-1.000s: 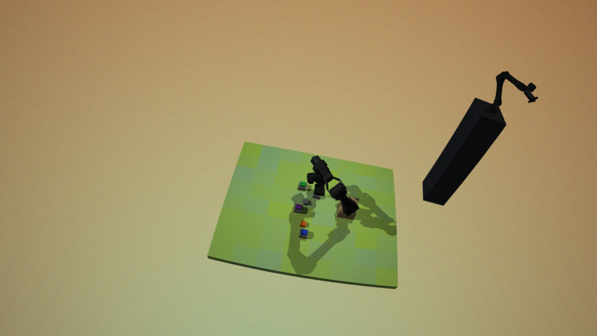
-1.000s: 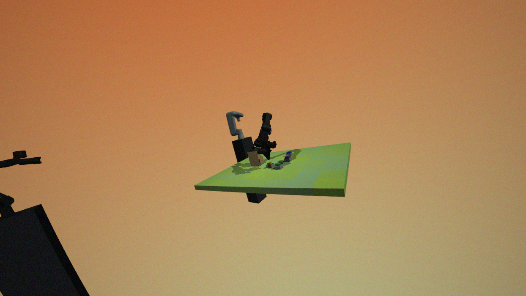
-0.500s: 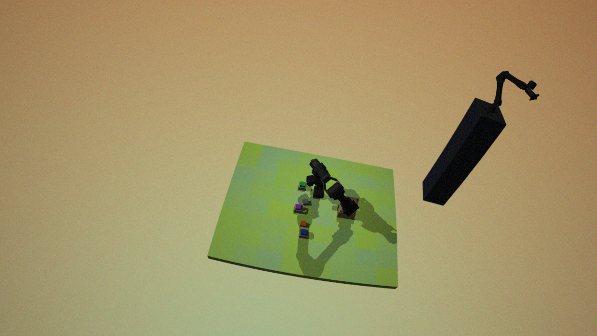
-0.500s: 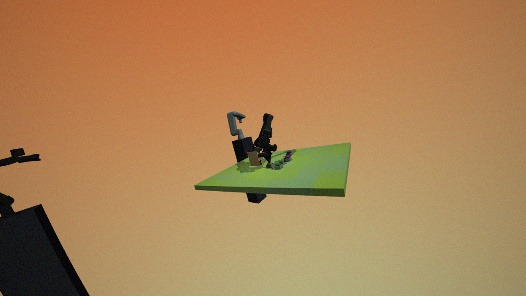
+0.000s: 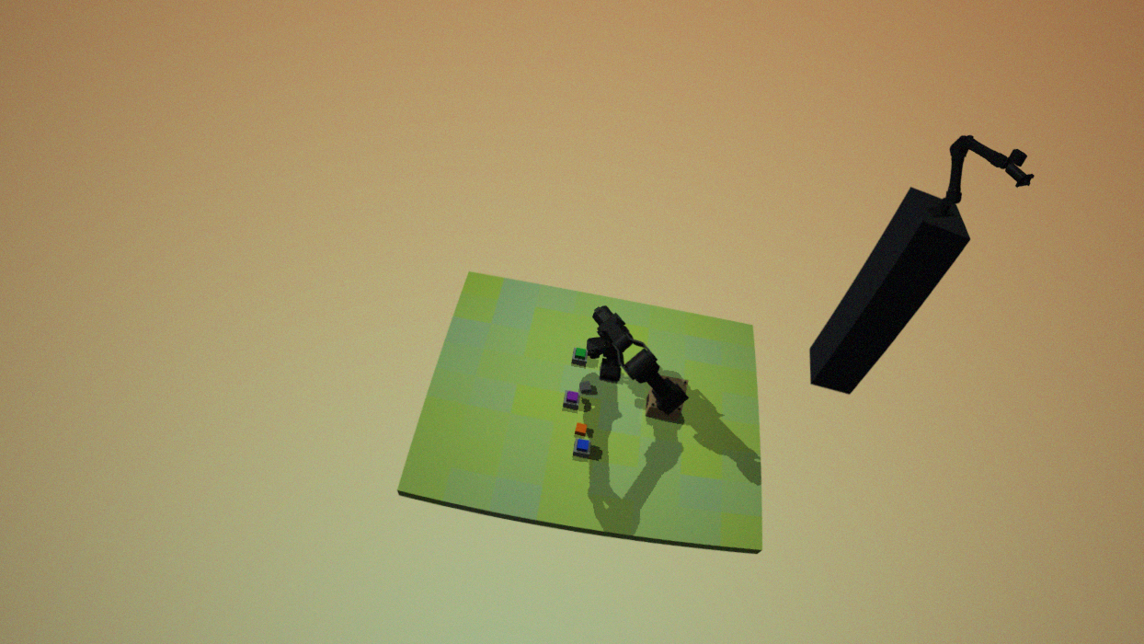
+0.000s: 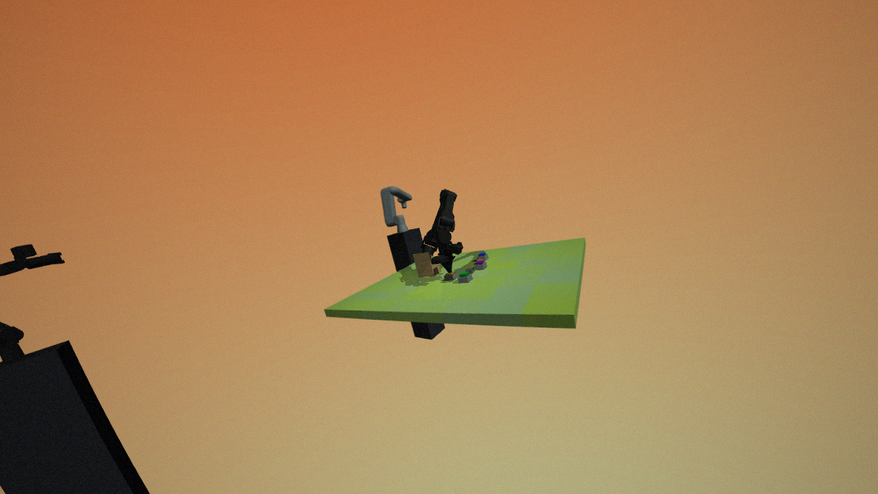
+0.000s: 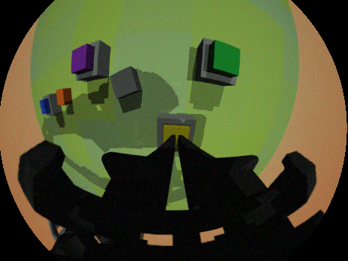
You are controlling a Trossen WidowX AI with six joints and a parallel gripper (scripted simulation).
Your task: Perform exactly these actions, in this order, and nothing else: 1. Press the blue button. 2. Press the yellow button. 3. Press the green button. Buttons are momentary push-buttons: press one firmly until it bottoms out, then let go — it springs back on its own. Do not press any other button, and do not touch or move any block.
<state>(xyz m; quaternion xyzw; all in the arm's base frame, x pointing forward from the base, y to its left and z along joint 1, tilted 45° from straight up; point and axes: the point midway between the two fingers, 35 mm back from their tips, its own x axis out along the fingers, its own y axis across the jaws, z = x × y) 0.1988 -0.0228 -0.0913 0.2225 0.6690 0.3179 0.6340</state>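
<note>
The yellow button is 10 mm below my gripper tip. Round my gripper tip: grey block 60 mm ahead, 80 mm to the left, 20 mm below; green button 100 mm ahead, 30 mm to the right; purple button 90 mm ahead, 140 mm to the left.
</note>
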